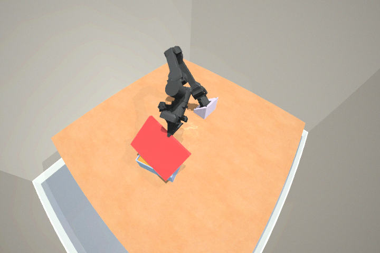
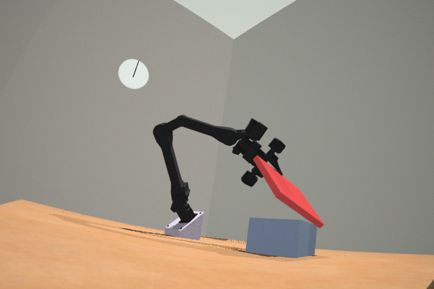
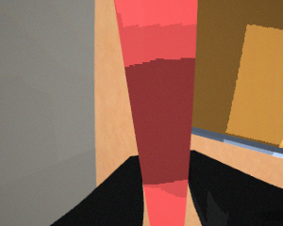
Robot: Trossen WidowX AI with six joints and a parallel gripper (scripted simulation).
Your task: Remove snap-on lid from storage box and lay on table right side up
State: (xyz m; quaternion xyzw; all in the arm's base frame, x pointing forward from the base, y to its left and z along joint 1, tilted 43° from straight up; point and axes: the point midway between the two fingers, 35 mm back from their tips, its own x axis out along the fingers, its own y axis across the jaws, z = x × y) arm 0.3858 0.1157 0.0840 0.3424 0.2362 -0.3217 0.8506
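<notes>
Right now the red lid is 60 mm ahead of my gripper tip, 50 mm below it and 20 mm to the right of it. From my gripper tip the other things lie so: blue-grey storage box 190 mm below, 60 mm ahead, 30 mm to the right.
</notes>
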